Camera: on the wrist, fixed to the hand. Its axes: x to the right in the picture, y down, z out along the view.
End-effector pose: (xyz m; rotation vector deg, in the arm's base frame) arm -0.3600 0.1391 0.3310 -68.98 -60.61 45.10
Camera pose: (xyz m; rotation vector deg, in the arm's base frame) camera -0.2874 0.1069 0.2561 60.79 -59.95 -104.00
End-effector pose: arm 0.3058 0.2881 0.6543 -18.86 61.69 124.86
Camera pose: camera 0.2692 0.1853 0.6565 -66.69 -11.45 -47.14
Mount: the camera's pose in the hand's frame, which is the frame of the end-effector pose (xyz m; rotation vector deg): -0.0213 0.0701 -0.0809 1.02 -26.78 174.32
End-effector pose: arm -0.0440 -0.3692 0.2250 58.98 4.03 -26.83
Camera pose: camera -0.0217 -0.2643 0.2452 3.06 -95.25 117.48
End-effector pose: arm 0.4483 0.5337 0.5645 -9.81 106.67 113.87
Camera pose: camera 0.4263 0.4485 0.6290 -102.06 -7.30 -30.68
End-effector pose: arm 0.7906 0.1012 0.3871 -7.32 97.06 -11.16
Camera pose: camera 0.7153 0.1784 0.4036 115.30 -3.28 103.00
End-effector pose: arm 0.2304 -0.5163 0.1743 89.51 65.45 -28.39
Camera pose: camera 0.2610 -0.4478 0.2535 71.34 -109.57 64.96
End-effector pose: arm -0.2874 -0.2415 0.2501 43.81 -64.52 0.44
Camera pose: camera -0.2581 -0.1364 0.2542 86.38 83.88 -124.40
